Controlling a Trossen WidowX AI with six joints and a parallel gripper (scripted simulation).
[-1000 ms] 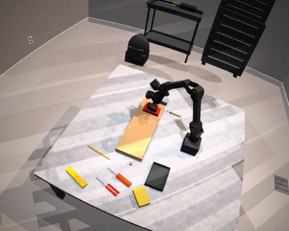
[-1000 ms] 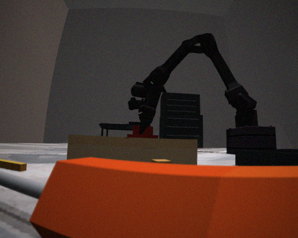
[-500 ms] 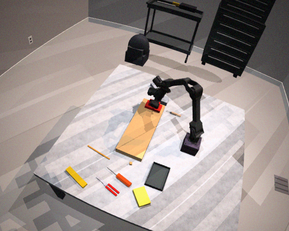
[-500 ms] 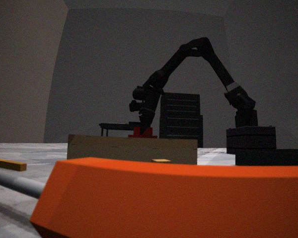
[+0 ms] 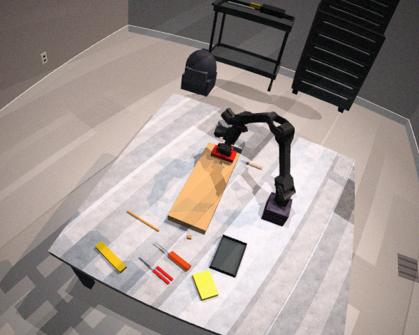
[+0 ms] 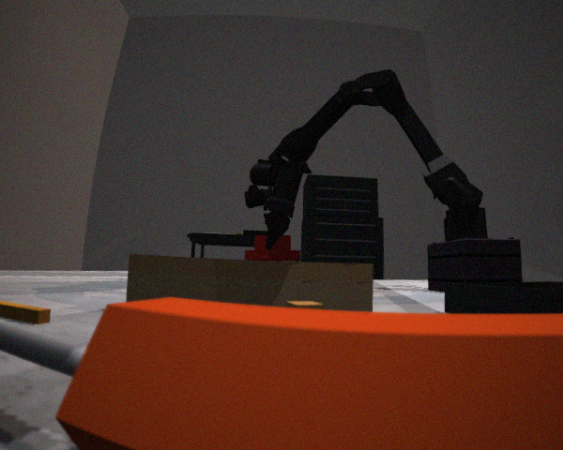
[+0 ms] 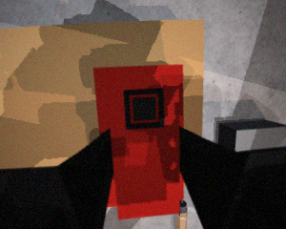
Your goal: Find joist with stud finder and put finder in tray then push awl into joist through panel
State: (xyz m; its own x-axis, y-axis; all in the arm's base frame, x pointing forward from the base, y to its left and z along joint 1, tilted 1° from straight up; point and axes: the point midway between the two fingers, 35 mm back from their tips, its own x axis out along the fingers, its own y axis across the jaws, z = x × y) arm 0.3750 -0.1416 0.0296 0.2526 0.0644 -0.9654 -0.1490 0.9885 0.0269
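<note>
My gripper tip is now 47 cm to the right of the dark flat tray, 29 cm past it and 6 cm above it. From my gripper tip the other things lie so: awl 14 cm behind, 8 cm to the right, 7 cm below; grey box 15 cm to the right, 6 cm below, 3 cm behind; stud finder 2 cm above, 1 cm ahead.
</note>
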